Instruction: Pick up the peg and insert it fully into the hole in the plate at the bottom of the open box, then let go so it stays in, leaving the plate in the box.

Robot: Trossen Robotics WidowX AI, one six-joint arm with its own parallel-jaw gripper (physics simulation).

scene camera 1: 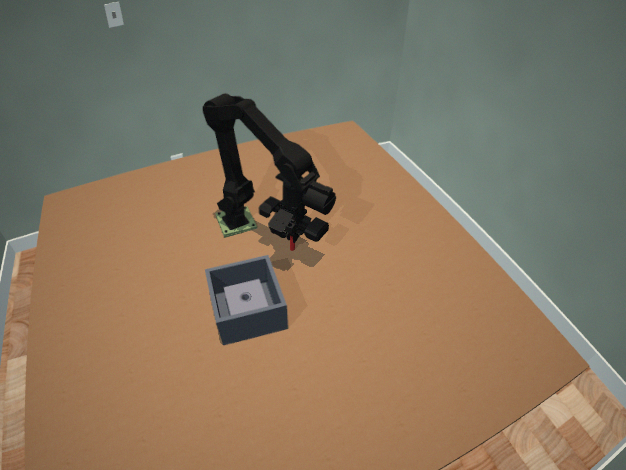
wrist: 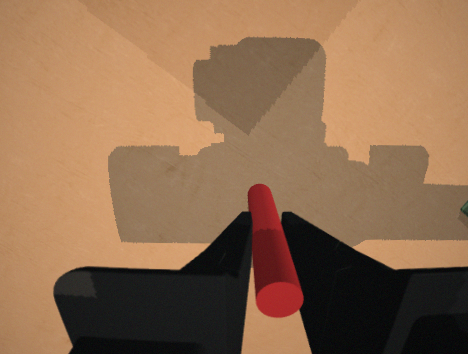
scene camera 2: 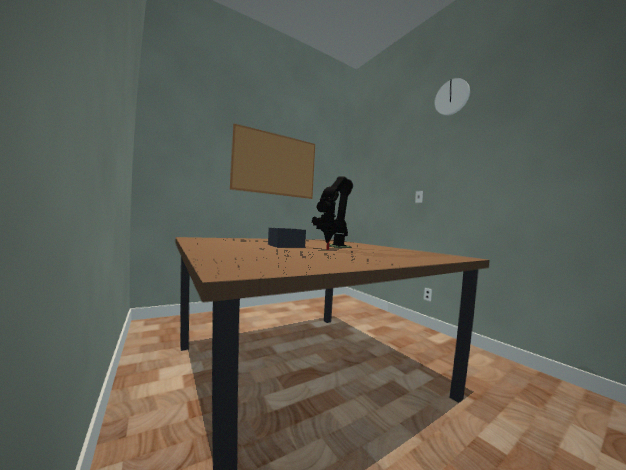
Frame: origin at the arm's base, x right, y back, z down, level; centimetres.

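Seen in the pictures: gripper, fingertip midpoint: (scene camera 1: 292, 240) (wrist: 265, 220) (scene camera 2: 327, 242); arm's base, link origin: (scene camera 1: 235, 220) (scene camera 2: 338, 245).
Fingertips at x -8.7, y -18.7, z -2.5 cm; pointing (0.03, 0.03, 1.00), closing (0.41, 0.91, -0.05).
Offsets run from my fingertips to a thing's middle. "*": to the spot under its first point. Level surfaces: height alone.
The red peg @[dx -0.2, dy +0.1, dz -0.4 cm] (scene camera 1: 292, 244) (scene camera 2: 327, 246) (wrist: 270, 255) stands upright, its lower end at the table top. My gripper (scene camera 1: 292, 237) (scene camera 2: 327, 242) (wrist: 265, 220) points down and is shut on the peg, one black finger on each side of it. In scene camera 1 the fingers and the arm hide the peg's upper part. The dark blue-grey open box @[dx +20.4, dy -11.9, dz -1.2 cm] (scene camera 1: 252, 326) (scene camera 2: 287, 237) stands apart from the peg, nearer to scene camera 1. Inside, the pale plate @[dx +20.4, dy -11.9, dz +0.2 cm] (scene camera 1: 258, 302) lies at the bottom, and its round hole @[* dx +20.1, dy -11.1, dz -1.2 cm] (scene camera 1: 245, 296) shows near its middle.
The arm's green base plate (scene camera 1: 239, 230) is on the brown table @[dz +3.6 cm] (scene camera 1: 379, 328) (scene camera 2: 353, 268), behind the box in scene camera 1. A green corner (wrist: 465, 208) shows at the right edge of the wrist view. The box walls rise above the plate on all sides.
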